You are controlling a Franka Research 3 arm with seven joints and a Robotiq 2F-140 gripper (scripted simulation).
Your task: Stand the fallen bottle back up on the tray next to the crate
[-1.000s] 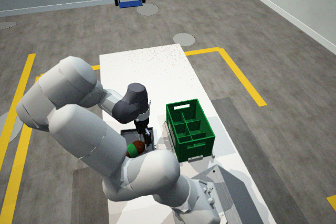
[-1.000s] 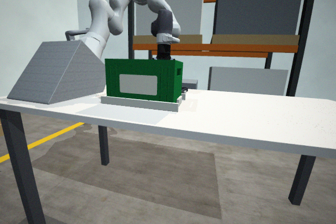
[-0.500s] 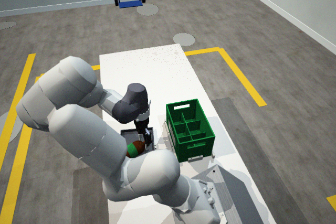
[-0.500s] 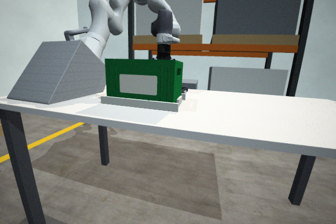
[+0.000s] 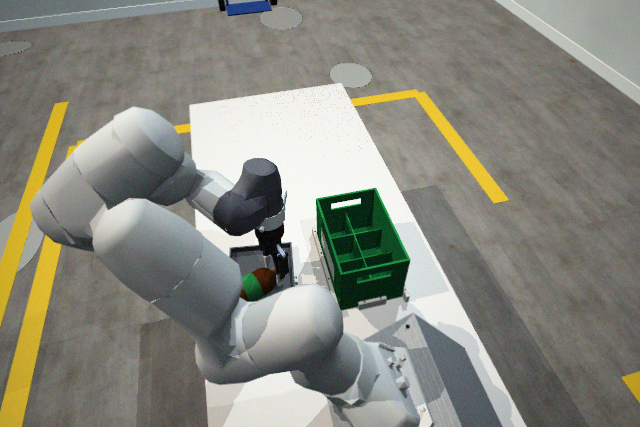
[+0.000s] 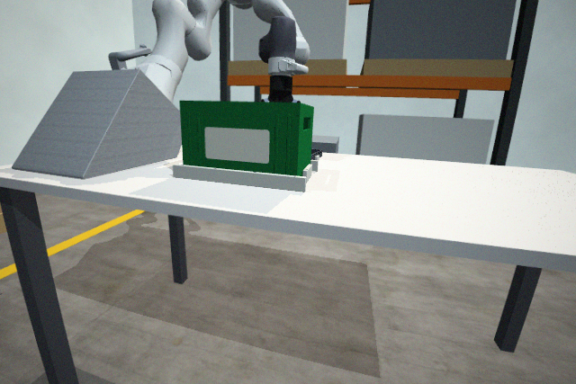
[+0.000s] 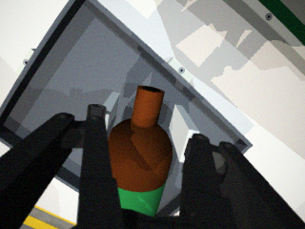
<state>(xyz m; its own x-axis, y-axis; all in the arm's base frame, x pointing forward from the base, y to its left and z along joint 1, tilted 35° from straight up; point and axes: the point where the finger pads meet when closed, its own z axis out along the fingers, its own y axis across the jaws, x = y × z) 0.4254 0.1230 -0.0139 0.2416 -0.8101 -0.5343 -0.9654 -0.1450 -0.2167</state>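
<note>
My gripper is now 50 mm to the right of the brown bottle, 20 mm above it and 10 mm past it. From my hand the other things lie so: grey tray: 50 mm below, 40 mm to the left, 10 mm ahead; green crate: 240 mm to the right, 30 mm behind, 20 mm above.
</note>
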